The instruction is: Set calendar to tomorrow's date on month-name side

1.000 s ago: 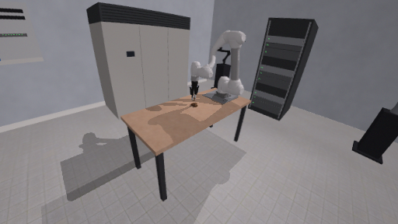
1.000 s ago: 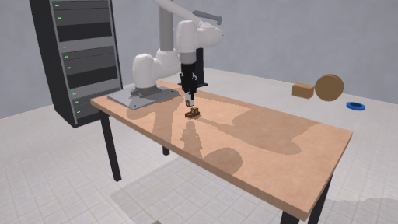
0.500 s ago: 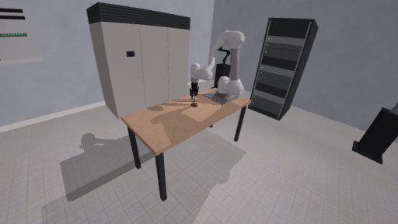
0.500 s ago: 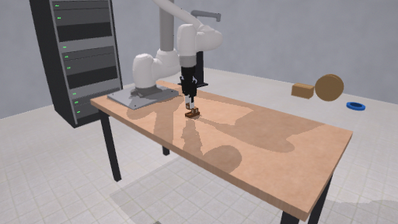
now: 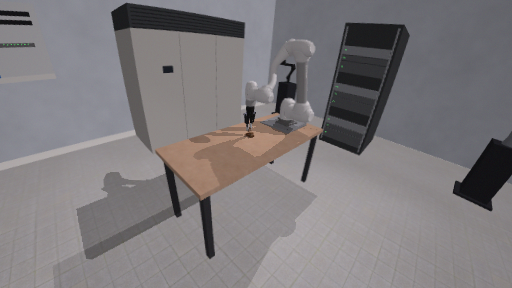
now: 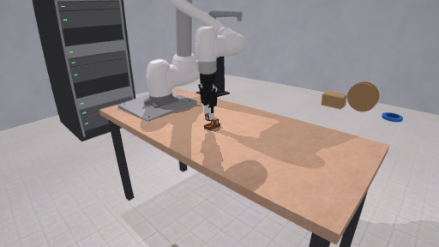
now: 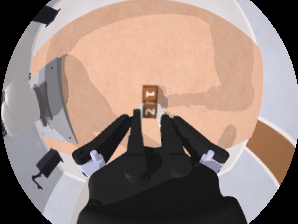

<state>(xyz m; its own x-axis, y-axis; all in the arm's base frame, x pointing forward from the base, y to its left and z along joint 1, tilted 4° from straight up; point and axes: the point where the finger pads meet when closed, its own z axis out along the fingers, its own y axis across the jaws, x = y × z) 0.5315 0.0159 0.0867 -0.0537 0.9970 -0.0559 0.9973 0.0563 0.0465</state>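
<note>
My hand is 2 cm to the right of the small brown wooden tray and 8 cm above it.
</note>
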